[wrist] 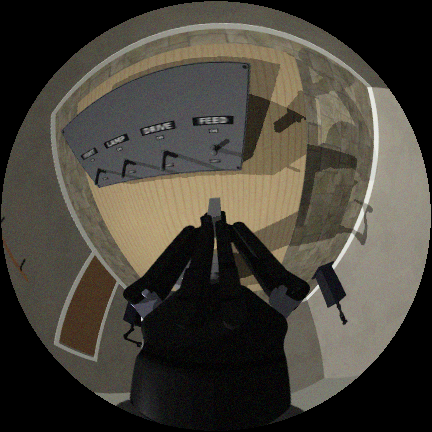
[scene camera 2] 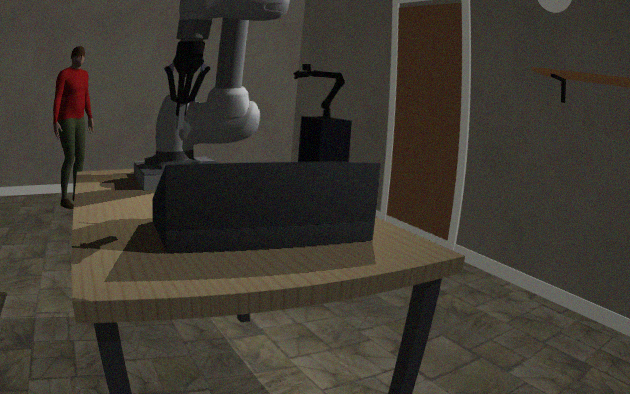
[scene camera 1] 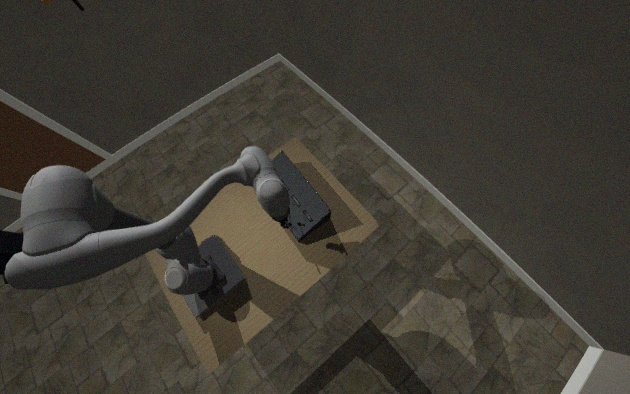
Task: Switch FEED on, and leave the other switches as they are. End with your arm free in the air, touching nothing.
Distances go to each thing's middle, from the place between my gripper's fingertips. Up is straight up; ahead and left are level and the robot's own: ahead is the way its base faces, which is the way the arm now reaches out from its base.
Right now my hand is 17 cm short of the grey switch panel (scene camera 2: 210, 207), 16 cm to the right of it and 16 cm above it.
